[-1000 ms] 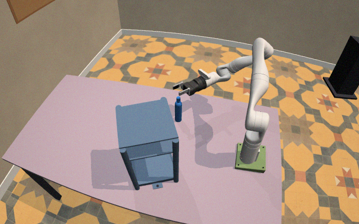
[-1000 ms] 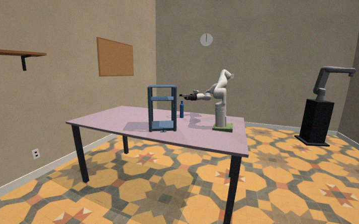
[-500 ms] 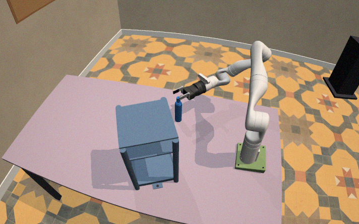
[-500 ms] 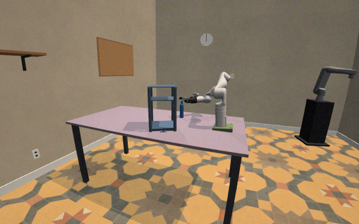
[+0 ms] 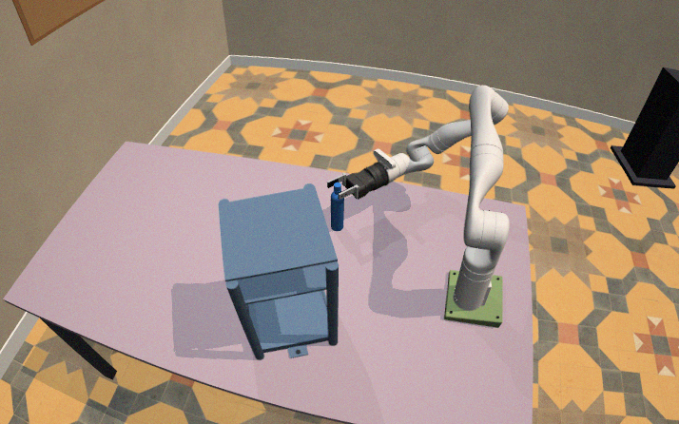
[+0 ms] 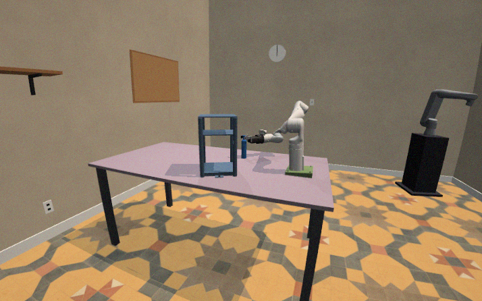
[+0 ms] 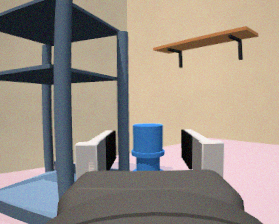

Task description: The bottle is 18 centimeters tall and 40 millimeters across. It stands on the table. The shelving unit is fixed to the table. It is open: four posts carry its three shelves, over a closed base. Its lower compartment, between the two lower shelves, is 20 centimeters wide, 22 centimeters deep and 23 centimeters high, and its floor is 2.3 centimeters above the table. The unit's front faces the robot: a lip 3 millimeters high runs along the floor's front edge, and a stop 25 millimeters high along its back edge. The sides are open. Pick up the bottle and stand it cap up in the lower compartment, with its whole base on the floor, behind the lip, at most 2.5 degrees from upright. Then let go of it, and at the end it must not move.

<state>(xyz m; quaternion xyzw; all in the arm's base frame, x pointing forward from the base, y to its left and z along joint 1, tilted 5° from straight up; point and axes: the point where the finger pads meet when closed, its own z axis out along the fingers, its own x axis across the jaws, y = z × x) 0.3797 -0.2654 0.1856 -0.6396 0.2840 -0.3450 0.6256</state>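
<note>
Right now the blue bottle is 50 mm below my hand. From my hand the other things lie so: shelving unit: 330 mm to the left, 120 mm ahead, 10 mm above.
</note>
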